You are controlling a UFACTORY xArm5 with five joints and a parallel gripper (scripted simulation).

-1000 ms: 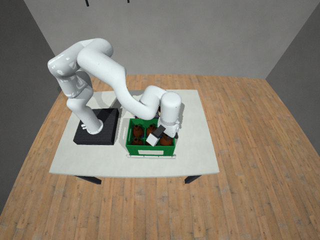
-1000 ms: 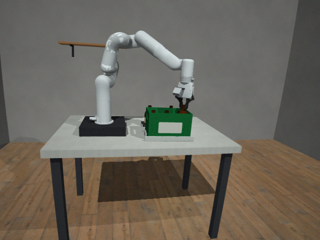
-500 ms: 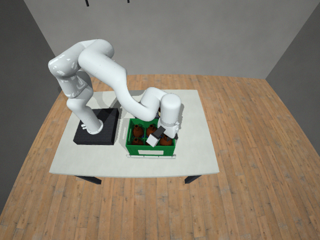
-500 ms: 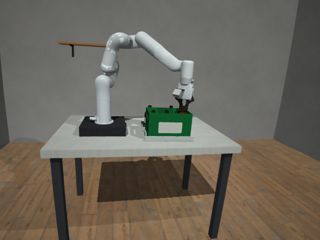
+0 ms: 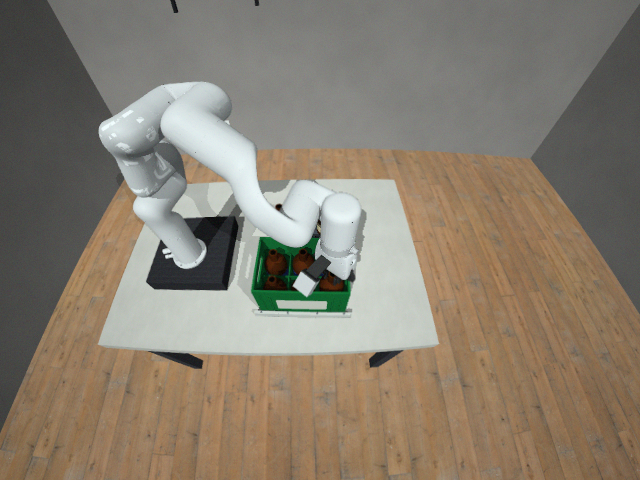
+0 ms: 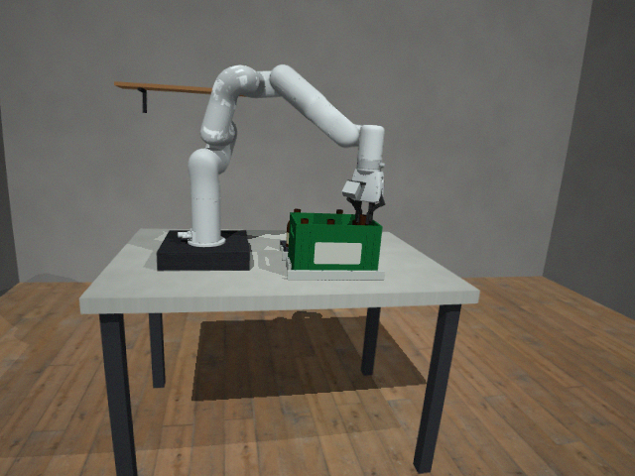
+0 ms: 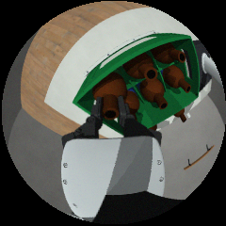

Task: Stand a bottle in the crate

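Right now the brown bottle is 70 mm below my hand. Round my hand: green crate 110 mm below, 70 mm behind, 60 mm to the left; then dark tray 300 mm to the left, 180 mm below, 20 mm behind.
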